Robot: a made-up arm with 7 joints. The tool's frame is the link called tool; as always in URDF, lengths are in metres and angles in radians. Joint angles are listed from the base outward.
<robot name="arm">
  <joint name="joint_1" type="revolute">
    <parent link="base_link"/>
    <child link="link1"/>
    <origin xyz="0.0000 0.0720 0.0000" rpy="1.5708 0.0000 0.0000"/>
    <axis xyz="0 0 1"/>
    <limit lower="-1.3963" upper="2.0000"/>
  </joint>
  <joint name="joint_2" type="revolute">
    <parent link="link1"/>
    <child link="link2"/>
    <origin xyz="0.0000 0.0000 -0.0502" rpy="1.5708 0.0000 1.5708"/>
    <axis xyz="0 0 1"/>
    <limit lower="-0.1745" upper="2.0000"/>
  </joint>
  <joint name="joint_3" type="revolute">
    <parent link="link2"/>
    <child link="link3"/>
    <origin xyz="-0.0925 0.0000 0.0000" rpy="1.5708 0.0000 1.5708"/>
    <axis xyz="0 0 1"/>
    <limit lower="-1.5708" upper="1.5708"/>
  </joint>
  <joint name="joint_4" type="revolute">
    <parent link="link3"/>
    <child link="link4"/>
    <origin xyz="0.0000 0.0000 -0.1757" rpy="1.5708 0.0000 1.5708"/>
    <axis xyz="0 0 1"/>
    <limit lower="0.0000" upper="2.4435"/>
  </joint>
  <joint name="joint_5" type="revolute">
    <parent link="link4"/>
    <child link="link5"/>
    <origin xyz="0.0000 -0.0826 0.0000" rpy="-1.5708 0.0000 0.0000"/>
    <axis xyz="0 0 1"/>
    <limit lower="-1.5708" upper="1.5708"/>
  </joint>
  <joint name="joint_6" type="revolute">
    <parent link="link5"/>
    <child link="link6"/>
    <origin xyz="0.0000 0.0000 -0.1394" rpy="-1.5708 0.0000 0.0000"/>
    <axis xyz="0 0 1"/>
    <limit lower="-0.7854" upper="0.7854"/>
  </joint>
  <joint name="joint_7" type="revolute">
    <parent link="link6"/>
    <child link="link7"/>
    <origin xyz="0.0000 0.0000 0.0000" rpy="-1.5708 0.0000 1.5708"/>
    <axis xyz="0 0 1"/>
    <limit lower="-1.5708" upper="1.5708"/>
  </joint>
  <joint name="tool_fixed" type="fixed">
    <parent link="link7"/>
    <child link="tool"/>
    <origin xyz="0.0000 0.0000 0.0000" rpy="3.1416 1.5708 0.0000"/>
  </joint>
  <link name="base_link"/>
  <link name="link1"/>
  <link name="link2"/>
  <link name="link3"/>
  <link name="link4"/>
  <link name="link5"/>
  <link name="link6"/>
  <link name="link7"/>
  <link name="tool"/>
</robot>
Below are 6 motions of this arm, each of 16 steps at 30 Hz.
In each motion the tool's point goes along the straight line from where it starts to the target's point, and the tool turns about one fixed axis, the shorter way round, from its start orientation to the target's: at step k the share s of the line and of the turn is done. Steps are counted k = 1, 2, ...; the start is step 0. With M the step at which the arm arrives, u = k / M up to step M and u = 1 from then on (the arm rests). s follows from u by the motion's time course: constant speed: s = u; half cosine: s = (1 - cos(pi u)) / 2; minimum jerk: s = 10 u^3 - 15 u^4 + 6 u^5.
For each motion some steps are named. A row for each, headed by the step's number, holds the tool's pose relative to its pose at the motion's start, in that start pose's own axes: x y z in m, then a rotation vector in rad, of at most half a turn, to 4 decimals.
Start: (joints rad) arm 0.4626 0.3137 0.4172 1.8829 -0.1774 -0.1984 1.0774
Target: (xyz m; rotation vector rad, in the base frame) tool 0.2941 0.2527 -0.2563 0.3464 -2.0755 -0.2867
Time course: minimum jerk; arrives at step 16
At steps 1, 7, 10, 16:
1: -0.0003 -0.0004 0.0000 0.0013 0.0004 0.0009
7: -0.0441 -0.0638 0.0017 0.2320 0.0733 0.1582
10: -0.0833 -0.1204 0.0032 0.4379 0.1383 0.2985
16: -0.1149 -0.1662 0.0045 0.6042 0.1908 0.4119

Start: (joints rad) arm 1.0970 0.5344 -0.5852 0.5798 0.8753 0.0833 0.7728
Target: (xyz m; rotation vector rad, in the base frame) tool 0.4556 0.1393 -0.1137 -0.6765 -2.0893 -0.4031
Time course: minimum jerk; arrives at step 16
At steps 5, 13, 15, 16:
5: -0.0052 -0.0193 -0.0207 -0.0150 -0.1015 -0.0282
13: -0.0273 -0.1020 -0.1092 -0.0791 -0.5363 -0.1492
15: -0.0286 -0.1070 -0.1145 -0.0829 -0.5626 -0.1565
16: -0.0287 -0.1073 -0.1148 -0.0831 -0.5638 -0.1569

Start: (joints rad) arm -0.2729 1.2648 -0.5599 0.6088 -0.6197 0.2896 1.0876
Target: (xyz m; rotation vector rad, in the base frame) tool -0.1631 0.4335 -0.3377 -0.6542 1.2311 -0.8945
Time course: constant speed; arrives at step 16
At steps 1, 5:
1: 0.0071 -0.0116 -0.0090 -0.0381 -0.0122 -0.0318
5: 0.0355 -0.0581 -0.0452 -0.1904 -0.0610 -0.1591

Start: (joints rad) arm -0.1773 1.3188 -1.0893 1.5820 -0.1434 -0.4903 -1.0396
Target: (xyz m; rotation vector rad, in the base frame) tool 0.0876 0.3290 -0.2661 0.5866 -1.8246 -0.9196
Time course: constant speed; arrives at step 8
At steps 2, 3, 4, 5, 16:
2: -0.0008 0.0030 -0.0074 0.0689 -0.0460 -0.0191
3: -0.0012 0.0045 -0.0111 0.1034 -0.0690 -0.0286
4: -0.0016 0.0060 -0.0148 0.1378 -0.0921 -0.0381
5: -0.0020 0.0075 -0.0185 0.1723 -0.1151 -0.0477
16: -0.0032 0.0120 -0.0296 0.2756 -0.1841 -0.0763

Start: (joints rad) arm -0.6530 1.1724 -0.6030 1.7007 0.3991 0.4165 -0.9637
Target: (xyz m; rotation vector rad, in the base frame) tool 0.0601 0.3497 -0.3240 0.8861 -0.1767 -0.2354
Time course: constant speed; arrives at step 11
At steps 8, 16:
8: -0.0149 -0.0043 -0.0598 -0.0632 0.3782 0.2231
16: -0.0205 -0.0059 -0.0823 -0.0869 0.5200 0.3067

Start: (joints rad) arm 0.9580 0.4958 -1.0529 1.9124 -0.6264 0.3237 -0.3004
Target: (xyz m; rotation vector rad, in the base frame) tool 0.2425 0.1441 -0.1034 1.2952 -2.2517 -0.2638
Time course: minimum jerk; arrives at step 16
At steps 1, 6, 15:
1: -0.0001 0.0000 0.0002 0.0011 0.0012 -0.0001
6: -0.0105 0.0054 0.0255 0.1364 0.1521 -0.0165
15: -0.0379 0.0195 0.0923 0.4945 0.5514 -0.0598

